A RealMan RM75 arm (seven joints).
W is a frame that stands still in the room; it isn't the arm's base.
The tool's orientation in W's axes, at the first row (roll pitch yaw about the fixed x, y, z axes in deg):
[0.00 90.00 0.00]
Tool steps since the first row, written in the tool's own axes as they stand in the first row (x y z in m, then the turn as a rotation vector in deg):
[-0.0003 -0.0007 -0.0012 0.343 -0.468 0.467]
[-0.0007 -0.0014 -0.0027 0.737 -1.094 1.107]
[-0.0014 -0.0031 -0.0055 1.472 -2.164 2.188]
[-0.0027 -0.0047 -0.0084 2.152 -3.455 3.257]
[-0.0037 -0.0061 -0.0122 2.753 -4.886 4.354]
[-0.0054 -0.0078 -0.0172 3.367 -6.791 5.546]
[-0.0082 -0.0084 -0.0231 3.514 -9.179 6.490]
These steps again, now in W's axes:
[-0.0012 -0.0007 0.0003 0.467 -0.468 -0.343]
[-0.0027 -0.0014 0.0007 1.107 -1.094 -0.737]
[-0.0055 -0.0031 0.0014 2.188 -2.164 -1.472]
[-0.0084 -0.0047 0.0027 3.257 -3.455 -2.152]
[-0.0122 -0.0061 0.0037 4.354 -4.886 -2.753]
[-0.0172 -0.0078 0.0054 5.546 -6.791 -3.367]
[-0.0231 -0.0084 0.0082 6.490 -9.179 -3.514]

